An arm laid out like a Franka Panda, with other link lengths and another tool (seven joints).
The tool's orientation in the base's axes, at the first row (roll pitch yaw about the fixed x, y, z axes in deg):
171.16, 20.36, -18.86
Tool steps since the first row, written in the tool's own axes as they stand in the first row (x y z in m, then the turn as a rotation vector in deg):
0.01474, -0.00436, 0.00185, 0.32, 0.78, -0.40
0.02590, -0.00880, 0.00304, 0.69, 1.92, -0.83
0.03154, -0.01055, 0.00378, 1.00, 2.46, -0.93
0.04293, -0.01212, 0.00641, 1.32, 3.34, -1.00
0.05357, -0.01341, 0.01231, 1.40, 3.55, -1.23
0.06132, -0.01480, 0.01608, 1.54, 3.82, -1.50
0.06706, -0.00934, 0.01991, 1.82, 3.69, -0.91
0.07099, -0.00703, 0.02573, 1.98, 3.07, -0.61
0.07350, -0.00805, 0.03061, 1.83, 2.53, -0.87
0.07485, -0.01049, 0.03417, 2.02, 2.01, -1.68
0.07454, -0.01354, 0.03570, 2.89, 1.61, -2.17
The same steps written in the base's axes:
0.01356, -0.00038, -0.00747, 0.22, -0.83, 0.37
0.02420, 0.00043, -0.01310, 0.41, -2.01, 0.81
0.02940, 0.00036, -0.01600, 0.57, -2.61, 0.87
0.03894, -0.00169, -0.02262, 0.65, -3.55, 0.95
0.04652, -0.00389, -0.03197, 0.75, -3.76, 1.16
0.05235, -0.00504, -0.03836, 0.90, -4.05, 1.40
0.05454, -0.01211, -0.04312, 0.96, -4.03, 0.74
0.05522, -0.01570, -0.04955, 1.16, -3.50, 0.32
0.05589, -0.01566, -0.05509, 1.27, -2.93, 0.53
0.05641, -0.01387, -0.05921, 1.88, -2.47, 1.14
0.05638, -0.01092, -0.06096, 2.94, -2.33, 1.24

